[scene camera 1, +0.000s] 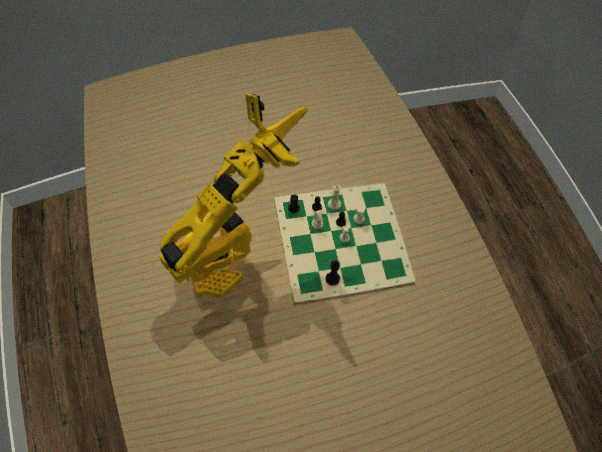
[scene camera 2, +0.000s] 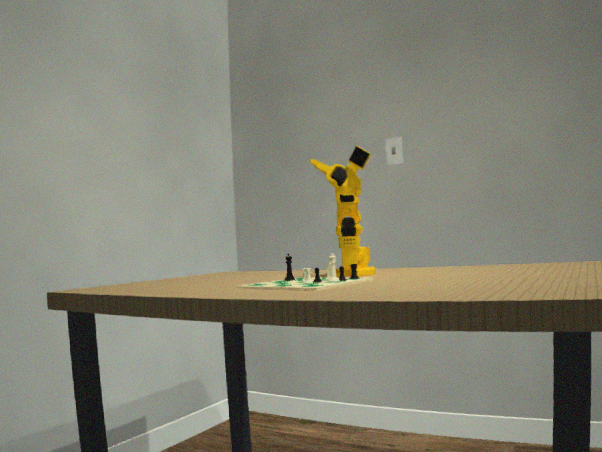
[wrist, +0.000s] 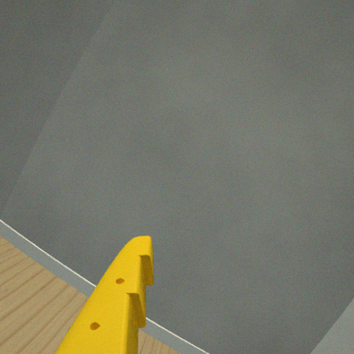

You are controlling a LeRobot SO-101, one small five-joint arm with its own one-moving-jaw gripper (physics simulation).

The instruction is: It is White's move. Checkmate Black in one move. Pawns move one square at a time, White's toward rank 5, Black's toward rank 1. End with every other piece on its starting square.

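Frame: origin at the arm's base, x right, y ahead, z up, level; metres.
Seen in the pictures: hand, its tool point: (scene camera 1: 305,110) (scene camera 2: 347,166); arm's base, origin of its link: (scene camera 1: 224,267).
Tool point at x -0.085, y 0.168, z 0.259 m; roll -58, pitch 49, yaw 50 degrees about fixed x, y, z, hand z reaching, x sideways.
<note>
Pixels of each thing's top centre, then the offset from my tool point to it. "pt": a spot on its surface instead. Level surfaces: height alone.
- board, a spot on its surface: (scene camera 1: 281,227) pt dx +0.038, dy -0.049, dz -0.253 m
- tall black king, centre of its top: (scene camera 1: 335,261) (scene camera 2: 288,253) dx +0.164, dy +0.005, dz -0.189 m
- dark piece, centre of its top: (scene camera 1: 294,197) (scene camera 2: 353,264) dx +0.004, dy -0.014, dz -0.220 m
- tall white piece, centre of its top: (scene camera 1: 337,184) (scene camera 2: 332,252) dx +0.019, dy +0.060, dz -0.189 m
- short white piece, centre of its top: (scene camera 1: 361,209) (scene camera 2: 307,268) dx +0.063, dy +0.093, dz -0.220 m
- small white pawn, centre of its top: (scene camera 1: 346,229) dx +0.093, dy +0.053, dz -0.221 m
- wooden table, height of its surface: dz -0.259 m
My gripper (scene camera 1: 301,135) is fully open and empty, raised high beyond the board's far edge; one notched jaw shows in the wrist view. The board (scene camera 1: 281,227) lies flat. A tall black king (scene camera 1: 333,274) (scene camera 2: 288,269) stands upright near its front edge. At the far side stand a dark piece (scene camera 1: 294,204) (scene camera 2: 354,271) in the corner, a black pawn (scene camera 1: 317,203) and a tall white piece (scene camera 1: 335,200) (scene camera 2: 332,267). In the row before them are a white piece (scene camera 1: 317,221), a black pawn (scene camera 1: 341,219) and a short white piece (scene camera 1: 359,216). A small white pawn (scene camera 1: 345,236) stands nearer the middle.
The wooden table (scene camera 1: 400,360) (scene camera 2: 450,285) carries the board and the arm. The arm's base (scene camera 1: 218,283) stands left of the board in scene camera 1. The room's wall (wrist: 200,125) fills most of the wrist view, with a table strip (wrist: 30,300) at lower left.
</note>
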